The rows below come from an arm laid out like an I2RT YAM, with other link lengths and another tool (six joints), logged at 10 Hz.
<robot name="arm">
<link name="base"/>
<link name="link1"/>
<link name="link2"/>
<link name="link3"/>
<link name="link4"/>
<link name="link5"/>
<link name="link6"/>
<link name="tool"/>
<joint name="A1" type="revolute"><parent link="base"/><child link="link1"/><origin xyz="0 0 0.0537"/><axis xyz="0 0 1"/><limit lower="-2.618" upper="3.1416"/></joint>
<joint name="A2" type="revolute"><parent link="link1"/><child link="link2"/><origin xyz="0.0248 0.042 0.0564" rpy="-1.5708 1.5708 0"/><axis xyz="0 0 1"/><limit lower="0" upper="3.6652"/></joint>
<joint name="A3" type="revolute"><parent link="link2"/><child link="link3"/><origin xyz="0 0.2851 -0.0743" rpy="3.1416 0 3.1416"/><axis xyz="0 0 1"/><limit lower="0" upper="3.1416"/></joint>
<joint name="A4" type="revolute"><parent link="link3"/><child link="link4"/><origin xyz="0.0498 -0.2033 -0.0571" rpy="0 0 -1.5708"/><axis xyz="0 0 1"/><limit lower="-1.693" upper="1.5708"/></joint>
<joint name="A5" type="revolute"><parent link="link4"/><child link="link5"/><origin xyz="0.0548 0.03 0.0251" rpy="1.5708 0 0"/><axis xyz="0 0 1"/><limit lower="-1.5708" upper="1.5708"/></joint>
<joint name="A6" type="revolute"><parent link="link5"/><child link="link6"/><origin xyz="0.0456 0 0.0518" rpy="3.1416 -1.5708 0"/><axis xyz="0 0 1"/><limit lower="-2.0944" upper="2.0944"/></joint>
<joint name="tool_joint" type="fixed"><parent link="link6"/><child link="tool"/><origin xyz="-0.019 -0.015 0.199" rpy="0.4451 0 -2.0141"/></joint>
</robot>
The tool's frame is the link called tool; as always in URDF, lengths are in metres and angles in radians.
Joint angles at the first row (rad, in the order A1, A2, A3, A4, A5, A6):
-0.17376, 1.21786, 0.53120, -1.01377, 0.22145, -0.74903
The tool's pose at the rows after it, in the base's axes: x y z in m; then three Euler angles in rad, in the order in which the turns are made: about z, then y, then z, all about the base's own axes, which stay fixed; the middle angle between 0 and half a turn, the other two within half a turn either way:
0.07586 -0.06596 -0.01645 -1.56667 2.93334 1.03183
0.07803 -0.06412 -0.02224 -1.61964 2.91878 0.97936
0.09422 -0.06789 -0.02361 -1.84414 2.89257 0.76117
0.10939 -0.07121 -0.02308 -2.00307 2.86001 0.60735
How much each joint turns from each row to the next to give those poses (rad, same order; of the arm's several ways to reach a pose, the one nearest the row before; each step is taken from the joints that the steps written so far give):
0.00002, 0.00002, -0.05759, 0.09957, -0.00115, 0.00041
-0.00006, -0.00002, -0.02745, 0.04347, -0.00915, -0.00007
-0.00001, -0.00001, -0.00536, 0.06372, 0.00381, -0.00001
0.00002, -0.00001, 0.00037, 0.05226, 0.00267, 0.00040

